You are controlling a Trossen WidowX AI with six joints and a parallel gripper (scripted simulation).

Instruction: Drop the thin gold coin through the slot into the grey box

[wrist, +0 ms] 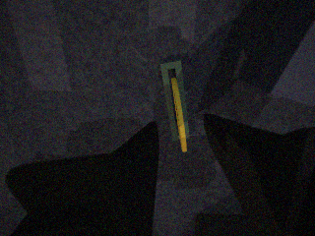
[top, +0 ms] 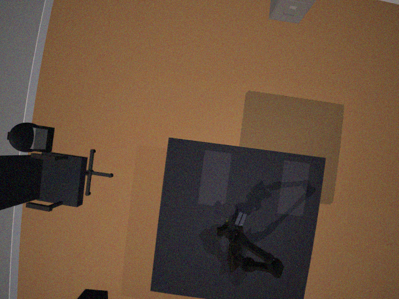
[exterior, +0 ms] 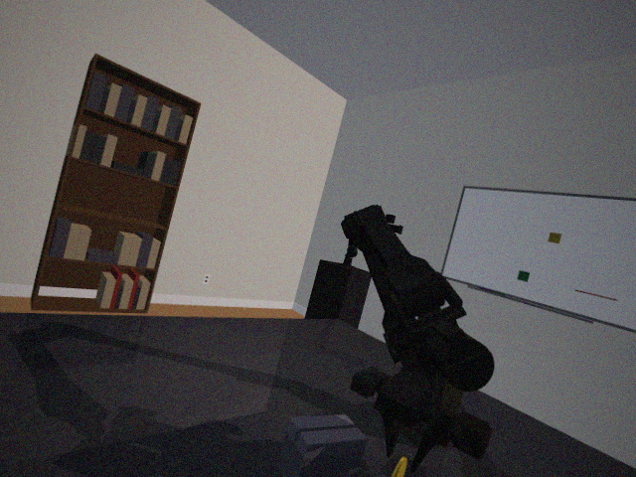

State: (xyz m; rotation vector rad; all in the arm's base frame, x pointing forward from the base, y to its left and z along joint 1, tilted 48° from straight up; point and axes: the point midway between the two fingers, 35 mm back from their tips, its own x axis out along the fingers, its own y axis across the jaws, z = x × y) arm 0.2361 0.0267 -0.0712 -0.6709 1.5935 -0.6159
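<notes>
Right now my gripper tip is 3 cm above the gold coin and 1 cm past it.
</notes>
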